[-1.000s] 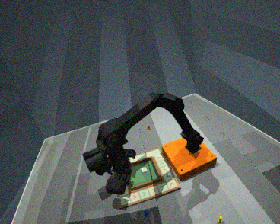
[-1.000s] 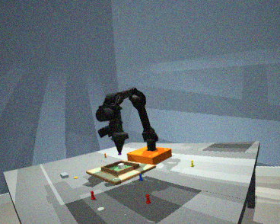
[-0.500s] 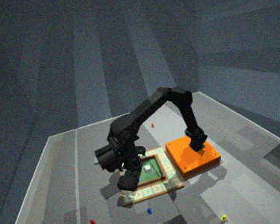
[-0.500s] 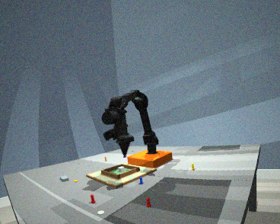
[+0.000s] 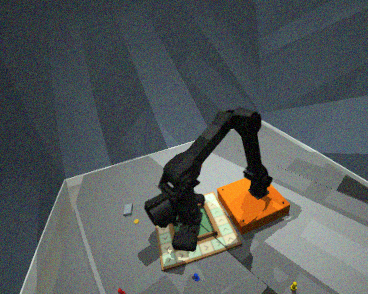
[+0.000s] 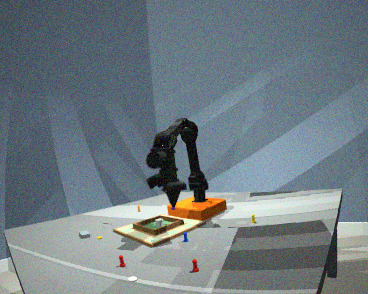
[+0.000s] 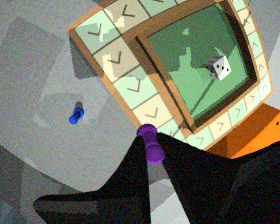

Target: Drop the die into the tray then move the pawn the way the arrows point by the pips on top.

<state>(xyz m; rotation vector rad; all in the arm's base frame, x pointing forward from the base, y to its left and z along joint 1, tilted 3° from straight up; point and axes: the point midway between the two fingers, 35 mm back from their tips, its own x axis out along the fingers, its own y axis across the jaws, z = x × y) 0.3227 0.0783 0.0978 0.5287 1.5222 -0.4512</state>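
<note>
My gripper tip is now 120 mm to the left of the white die, 90 mm above it and 40 mm past it. Also, from my gripper tip: green dice tray 120 mm to the right, 110 mm below, 30 mm behind; then purple pawn 10 mm above; then blue pawn 100 mm below, 70 mm to the left, 40 mm ahead.
</note>
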